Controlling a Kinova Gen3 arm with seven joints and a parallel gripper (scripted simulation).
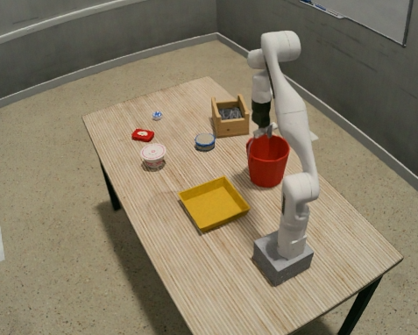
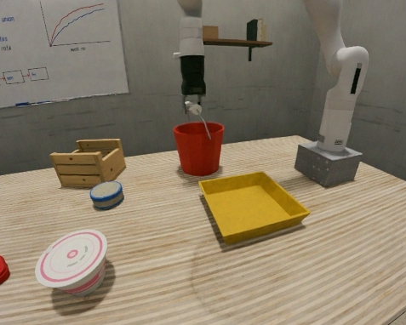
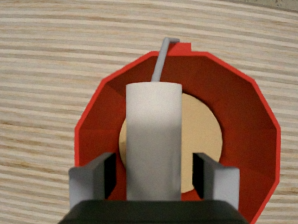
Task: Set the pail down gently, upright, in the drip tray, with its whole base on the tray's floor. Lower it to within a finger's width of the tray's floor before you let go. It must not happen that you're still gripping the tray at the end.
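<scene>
The pail handle lies 1 cm behind my hand and 3 cm below it. Also, from my hand: yellow drip tray: 8 cm behind, 29 cm to the left, 22 cm below; then red pail: 1 cm behind, 10 cm below; then blue-rimmed round tin: 31 cm ahead, 14 cm to the left, 22 cm below.
</scene>
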